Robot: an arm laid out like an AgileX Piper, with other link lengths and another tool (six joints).
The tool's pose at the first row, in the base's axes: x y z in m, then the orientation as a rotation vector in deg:
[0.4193 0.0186 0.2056 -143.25 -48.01 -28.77]
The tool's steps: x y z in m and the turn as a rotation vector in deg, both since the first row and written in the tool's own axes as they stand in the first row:
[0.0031 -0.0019 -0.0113 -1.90 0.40 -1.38]
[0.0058 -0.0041 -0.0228 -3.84 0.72 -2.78]
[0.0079 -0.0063 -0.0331 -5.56 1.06 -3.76]
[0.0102 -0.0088 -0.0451 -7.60 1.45 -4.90]
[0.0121 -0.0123 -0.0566 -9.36 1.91 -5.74]
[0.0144 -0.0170 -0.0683 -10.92 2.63 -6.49]
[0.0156 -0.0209 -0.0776 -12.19 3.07 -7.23]
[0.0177 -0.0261 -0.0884 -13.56 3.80 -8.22]
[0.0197 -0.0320 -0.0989 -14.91 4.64 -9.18]
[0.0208 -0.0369 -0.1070 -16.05 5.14 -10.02]
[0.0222 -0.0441 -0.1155 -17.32 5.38 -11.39]
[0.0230 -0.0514 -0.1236 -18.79 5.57 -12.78]
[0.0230 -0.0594 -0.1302 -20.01 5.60 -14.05]
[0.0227 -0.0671 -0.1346 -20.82 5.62 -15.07]
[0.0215 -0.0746 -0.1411 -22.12 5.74 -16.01]
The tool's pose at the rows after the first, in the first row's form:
[0.4182 0.0155 0.2170 -144.37 -49.55 -30.75]
[0.4166 0.0123 0.2285 -145.52 -51.15 -32.69]
[0.4148 0.0095 0.2387 -146.58 -52.21 -34.41]
[0.4127 0.0061 0.2505 -147.83 -53.45 -36.45]
[0.4097 0.0035 0.2620 -148.87 -54.29 -38.33]
[0.4061 0.0018 0.2742 -149.61 -54.90 -40.41]
[0.4028 0.0003 0.2837 -150.22 -55.64 -41.98]
[0.3990 -0.0007 0.2952 -150.66 -56.58 -44.07]
[0.3947 -0.0010 0.3066 -151.00 -57.43 -46.30]
[0.3908 -0.0012 0.3153 -151.37 -58.28 -47.93]
[0.3857 0.0001 0.3252 -151.76 -59.96 -49.53]
[0.3801 0.0015 0.3345 -152.30 -61.69 -51.21]
[0.3738 0.0037 0.3424 -152.75 -63.36 -52.49]
[0.3678 0.0068 0.3482 -152.95 -64.71 -53.41]
[0.3609 0.0082 0.3553 -153.53 -65.89 -54.77]

